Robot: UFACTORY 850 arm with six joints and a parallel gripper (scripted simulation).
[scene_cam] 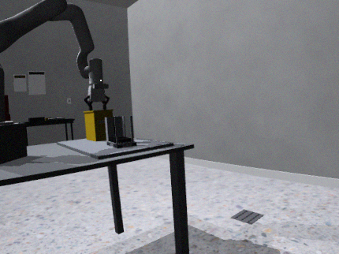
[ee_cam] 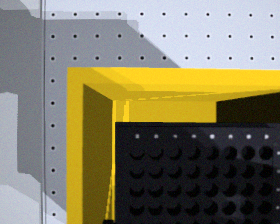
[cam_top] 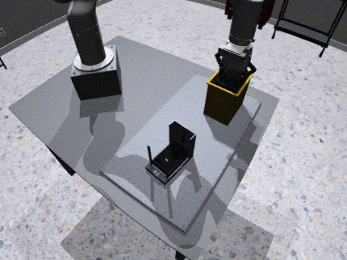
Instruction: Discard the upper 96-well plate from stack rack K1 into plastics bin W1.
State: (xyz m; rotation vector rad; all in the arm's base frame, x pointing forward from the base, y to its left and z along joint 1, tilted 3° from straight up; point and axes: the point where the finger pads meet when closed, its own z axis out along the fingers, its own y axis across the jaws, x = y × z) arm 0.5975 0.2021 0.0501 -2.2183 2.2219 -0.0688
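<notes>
Now: hand 1 cm above the black 96-well plate. Also, from my hand: plastics bin W1: 9 cm below.
</notes>
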